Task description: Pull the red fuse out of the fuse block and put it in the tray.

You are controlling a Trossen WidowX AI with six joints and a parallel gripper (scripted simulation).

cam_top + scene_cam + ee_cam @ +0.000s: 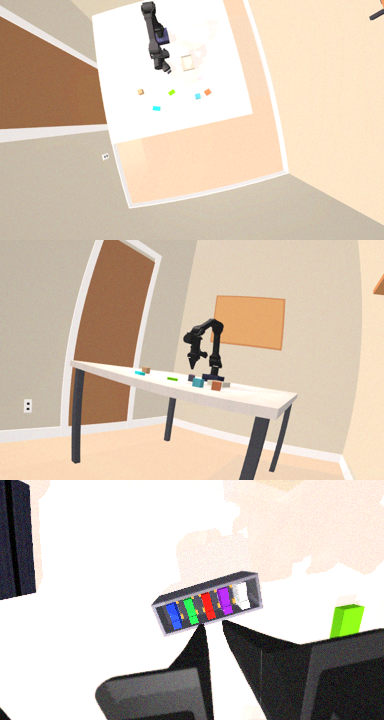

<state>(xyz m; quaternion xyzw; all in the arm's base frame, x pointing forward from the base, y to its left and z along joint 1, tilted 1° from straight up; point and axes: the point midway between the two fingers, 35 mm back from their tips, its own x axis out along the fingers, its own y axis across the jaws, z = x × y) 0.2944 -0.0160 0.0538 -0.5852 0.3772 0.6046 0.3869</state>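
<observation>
The red fuse is 5 cm below my gripper tip and 1 cm to the left of it. Also, from my gripper tip: beige tray: 20 cm to the left, 7 cm below, 1 cm behind.
</observation>
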